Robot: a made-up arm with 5 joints. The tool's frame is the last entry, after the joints.
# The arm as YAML. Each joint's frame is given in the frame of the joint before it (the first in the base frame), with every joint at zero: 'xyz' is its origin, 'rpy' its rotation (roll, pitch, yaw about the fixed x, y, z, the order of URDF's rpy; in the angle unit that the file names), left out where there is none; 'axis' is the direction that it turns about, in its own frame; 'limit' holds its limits. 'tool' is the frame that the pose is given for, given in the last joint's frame.
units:
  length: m
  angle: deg
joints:
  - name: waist
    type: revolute
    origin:
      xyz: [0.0, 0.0, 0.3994]
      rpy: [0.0, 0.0, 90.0]
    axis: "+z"
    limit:
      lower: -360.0
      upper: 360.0
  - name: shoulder
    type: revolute
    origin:
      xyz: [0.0, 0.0, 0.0]
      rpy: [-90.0, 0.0, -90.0]
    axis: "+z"
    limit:
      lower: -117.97
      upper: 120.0
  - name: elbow
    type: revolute
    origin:
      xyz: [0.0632, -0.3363, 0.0]
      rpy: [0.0, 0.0, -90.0]
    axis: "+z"
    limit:
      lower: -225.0
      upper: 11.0
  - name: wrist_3
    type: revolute
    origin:
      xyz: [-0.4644, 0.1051, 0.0]
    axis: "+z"
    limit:
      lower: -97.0
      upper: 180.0
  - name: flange
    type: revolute
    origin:
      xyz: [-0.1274, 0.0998, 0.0]
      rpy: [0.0, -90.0, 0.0]
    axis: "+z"
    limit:
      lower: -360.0
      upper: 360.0
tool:
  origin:
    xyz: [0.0, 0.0, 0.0]
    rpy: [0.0, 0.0, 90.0]
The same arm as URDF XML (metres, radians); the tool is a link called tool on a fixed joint. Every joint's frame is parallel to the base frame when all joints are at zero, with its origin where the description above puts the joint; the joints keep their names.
<robot name="arm">
  <joint name="waist" type="revolute">
    <parent link="base_link"/>
    <child link="link1"/>
    <origin xyz="0 0 0.3994" rpy="0 0 0"/>
    <axis xyz="0 0 1"/>
    <limit lower="-6.2832" upper="6.2832"/>
  </joint>
  <joint name="shoulder" type="revolute">
    <parent link="link1"/>
    <child link="link2"/>
    <origin xyz="0 0 0" rpy="0 0 0"/>
    <axis xyz="0 1 0"/>
    <limit lower="-2.059" upper="2.0944"/>
  </joint>
  <joint name="elbow" type="revolute">
    <parent link="link2"/>
    <child link="link3"/>
    <origin xyz="0.0632 0 0.3363" rpy="0 0 0"/>
    <axis xyz="0 1 0"/>
    <limit lower="-3.927" upper="0.192"/>
  </joint>
  <joint name="wrist_3" type="revolute">
    <parent link="link3"/>
    <child link="link4"/>
    <origin xyz="0.1051 0 -0.4644" rpy="0 0 0"/>
    <axis xyz="0 1 0"/>
    <limit lower="-1.693" upper="3.1416"/>
  </joint>
  <joint name="flange" type="revolute">
    <parent link="link4"/>
    <child link="link5"/>
    <origin xyz="0.0998 0 -0.1274" rpy="0 0 0"/>
    <axis xyz="0 0 -1"/>
    <limit lower="-6.2832" upper="6.2832"/>
  </joint>
  <joint name="tool_joint" type="fixed">
    <parent link="link5"/>
    <child link="tool"/>
    <origin xyz="0 0 0" rpy="3.1416 0 0"/>
  </joint>
  <link name="base_link"/>
  <link name="link1"/>
  <link name="link2"/>
  <link name="link3"/>
  <link name="link4"/>
  <link name="link5"/>
  <link name="tool"/>
</robot>

